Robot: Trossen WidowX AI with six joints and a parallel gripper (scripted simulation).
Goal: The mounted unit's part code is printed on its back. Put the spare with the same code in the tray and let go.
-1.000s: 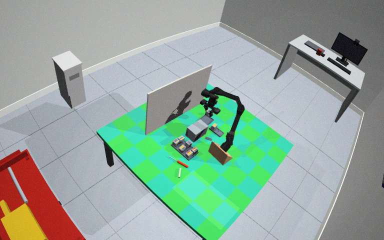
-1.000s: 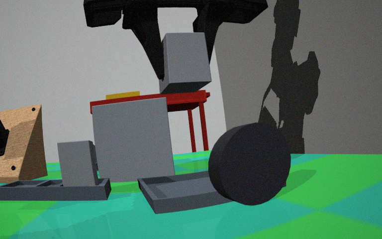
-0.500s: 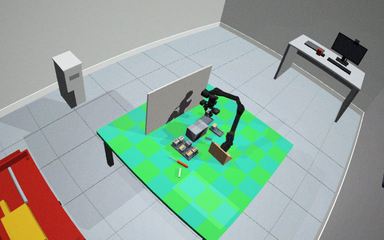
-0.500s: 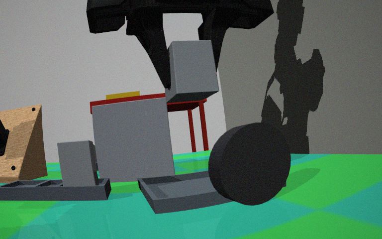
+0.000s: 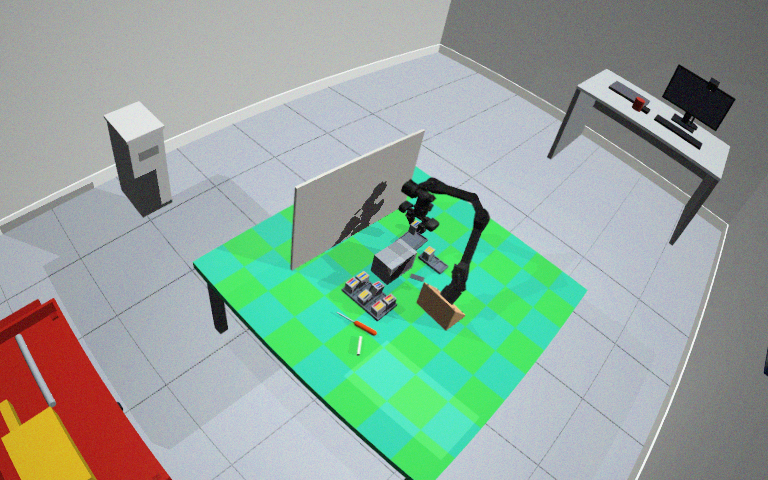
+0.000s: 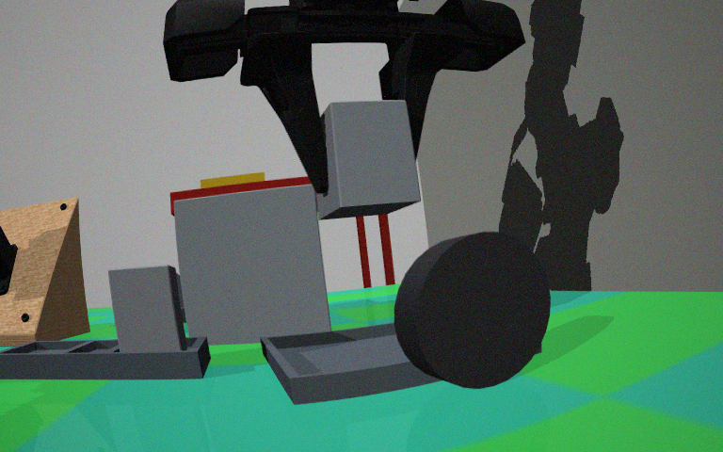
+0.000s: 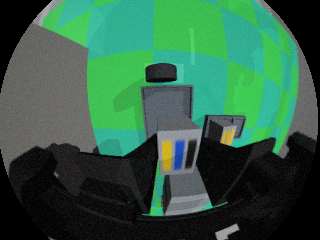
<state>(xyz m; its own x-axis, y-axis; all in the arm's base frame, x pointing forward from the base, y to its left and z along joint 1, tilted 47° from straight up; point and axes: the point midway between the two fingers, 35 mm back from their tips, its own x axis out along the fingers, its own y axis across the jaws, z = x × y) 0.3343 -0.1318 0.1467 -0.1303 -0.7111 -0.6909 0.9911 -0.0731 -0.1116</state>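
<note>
My gripper tip is 70 mm above the flat grey tray. Also, from my gripper tip: mounted unit (50 mm behind, 200 mm to the left, 30 mm below); then tall grey panel (200 mm ahead, 180 mm to the left, 150 mm above); then dark disc (10 mm ahead, 80 mm to the right, 50 mm below).
</note>
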